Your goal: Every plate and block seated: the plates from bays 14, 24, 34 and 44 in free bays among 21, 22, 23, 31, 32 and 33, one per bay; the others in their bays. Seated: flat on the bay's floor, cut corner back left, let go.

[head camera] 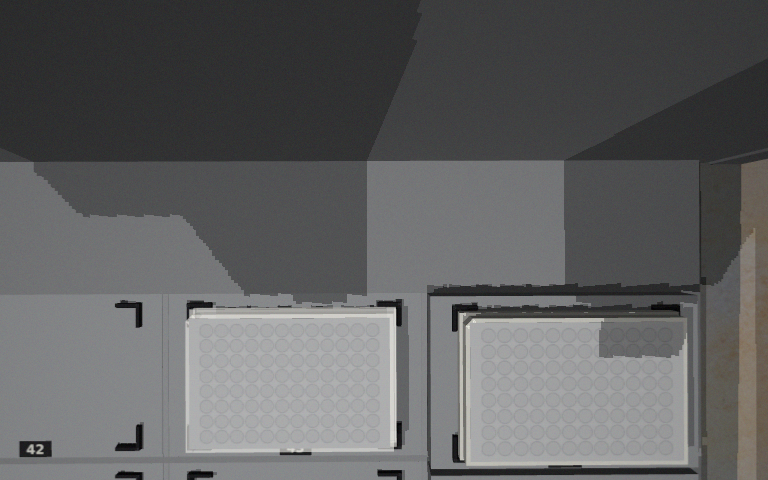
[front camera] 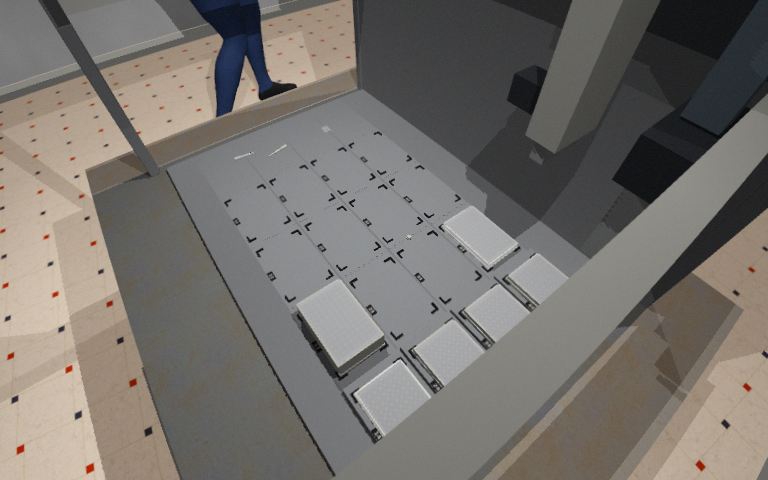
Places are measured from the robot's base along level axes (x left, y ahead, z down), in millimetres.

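Where they show: robot's base, link origin: (front camera: 226,203).
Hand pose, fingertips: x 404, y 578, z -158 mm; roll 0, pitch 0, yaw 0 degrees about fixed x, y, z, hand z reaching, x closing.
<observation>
Each offset is from my fingertips to the centre of the thing. "spot": to the spot under its first point.
In the front view a white plate is in each raised end bay: bay 14 {spot: dx -365, dy -47, dz +129 mm} (front camera: 391,397), bay 24 {spot: dx -258, dy -46, dz +129 mm} (front camera: 448,353), bay 34 {spot: dx -153, dy -48, dz +129 mm} (front camera: 495,313) and bay 44 {spot: dx -48, dy -48, dz +129 mm} (front camera: 536,279) (head camera: 577,390). The front beam covers part of these four. Another white plate {dx -40, dy -186, dz +151 mm} (front camera: 480,236) (head camera: 288,382) lies flat in bay 43. A taller block {dx -361, dy -186, dz +137 mm} (front camera: 339,322) stands in bay 13. In the head view the plates in bays 43 and 44 look level, each with its cut corner at the back left. Bays 21, 22, 23, 31, 32 and 33 hold no plates. My gripper's jaws do not show in either view.
A pale column (front camera: 589,73) hangs over the back of the deck, with dark boxes (front camera: 526,90) (front camera: 645,164) near it. A thick pale beam (front camera: 566,333) crosses the near right. Black corner brackets mark the bays. A person's legs (front camera: 232,62) show beyond the deck.
</observation>
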